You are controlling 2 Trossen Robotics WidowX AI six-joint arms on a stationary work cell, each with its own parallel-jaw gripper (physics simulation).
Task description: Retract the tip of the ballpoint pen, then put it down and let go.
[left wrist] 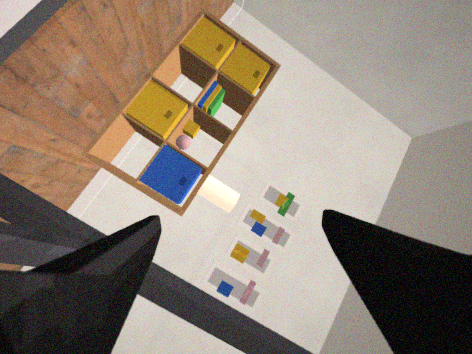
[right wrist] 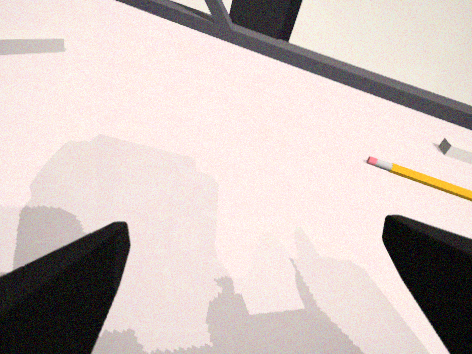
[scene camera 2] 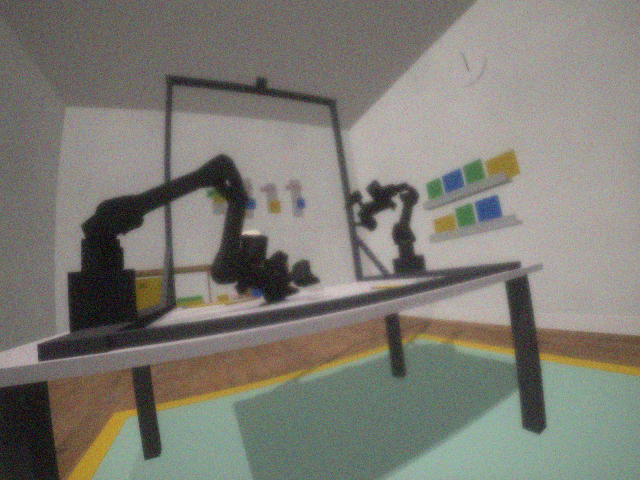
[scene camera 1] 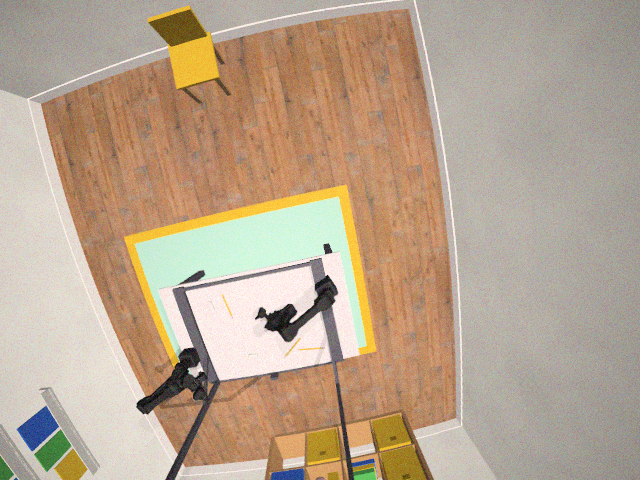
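Seen in the pictures: left gripper, fingertip midpoint: (left wrist: 242, 220) (scene camera 2: 348, 217) (scene camera 1: 208, 396); right gripper, fingertip midpoint: (right wrist: 257, 230) (scene camera 2: 309, 286) (scene camera 1: 259, 323); left arm's base, origin of the base link: (scene camera 2: 407, 256) (scene camera 1: 187, 361); right arm's base, origin of the base link: (scene camera 1: 326, 292).
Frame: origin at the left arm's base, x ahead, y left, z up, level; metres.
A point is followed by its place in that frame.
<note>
The ballpoint pen cannot be told for certain. In the right wrist view a pale grey bar (right wrist: 32, 46) {x 0.428, y -0.065, z -0.081 m} lies at the upper left, and a light thing with a dark end (right wrist: 445, 146) {x 0.258, y 0.308, z -0.081 m} is cut off at the right edge. Scene camera 1 shows a thin grey line (scene camera 1: 211, 304) {x 0.258, y 0.347, z -0.078 m} and a short faint line (scene camera 1: 252, 354) {x 0.427, y -0.064, z -0.079 m} on the table, too small to name. My right gripper (right wrist: 257, 230) {x 0.546, y 0.175, z -0.054 m} (scene camera 1: 260, 317) {x 0.546, y 0.175, z -0.054 m} (scene camera 2: 306, 282) {x 0.546, y 0.175, z -0.054 m} is open and empty, low over the middle of the table. My left gripper (left wrist: 242, 220) {x 0.209, y -0.109, z 0.216 m} (scene camera 2: 360, 209) is open and empty, raised beside the table and facing the wall.
A yellow pencil (right wrist: 430, 180) {x 0.365, y 0.277, z -0.082 m} lies right of my right gripper in its wrist view. In scene camera 1, pencils (scene camera 1: 227, 305) {x 0.360, y 0.321, z -0.083 m} (scene camera 1: 292, 347) {x 0.709, y -0.060, z -0.083 m} (scene camera 1: 311, 348) {x 0.833, y -0.094, z -0.084 m} lie on the white table (scene camera 1: 232, 356) {x 0.279, y -0.063, z -0.087 m}. A dark frame (scene camera 1: 190, 325) (scene camera 2: 168, 180) borders the table. A shelf unit (left wrist: 160, 185) stands near the wall.
</note>
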